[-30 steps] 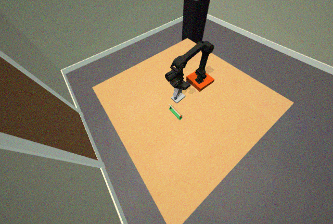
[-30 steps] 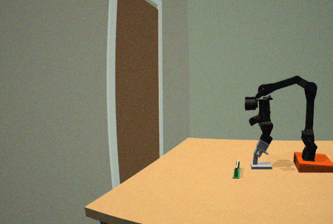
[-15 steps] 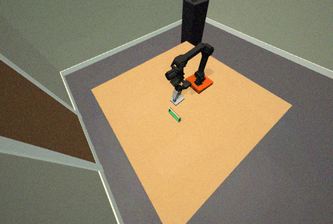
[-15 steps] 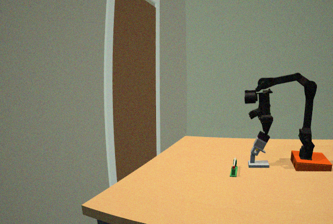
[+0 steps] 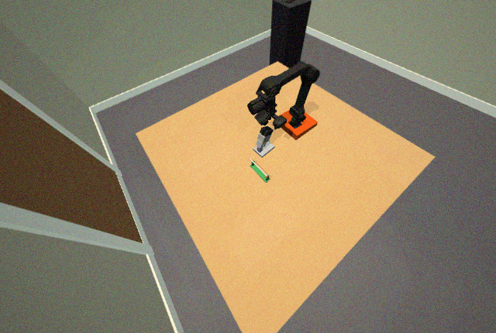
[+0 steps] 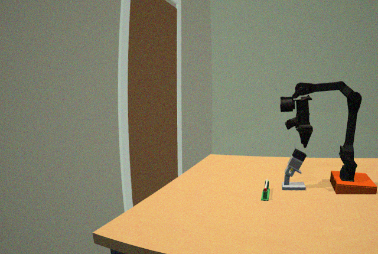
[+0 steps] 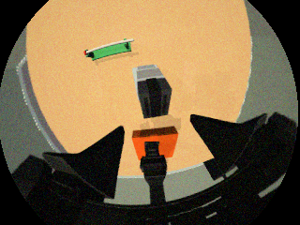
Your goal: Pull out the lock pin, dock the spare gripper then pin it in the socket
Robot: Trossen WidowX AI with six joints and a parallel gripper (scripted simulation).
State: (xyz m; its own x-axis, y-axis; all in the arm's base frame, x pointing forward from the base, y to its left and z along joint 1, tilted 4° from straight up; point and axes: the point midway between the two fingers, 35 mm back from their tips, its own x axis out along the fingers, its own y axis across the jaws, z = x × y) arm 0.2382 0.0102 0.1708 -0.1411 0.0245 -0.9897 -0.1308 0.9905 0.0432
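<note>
My gripper tip is now 180 mm above the green bracket, 150 mm short of it and 120 mm to the right of it. Also, from my gripper tip: spare gripper: 80 mm below, 30 mm ahead; then grey mount: 150 mm below, 40 mm ahead, 10 mm to the left.
</note>
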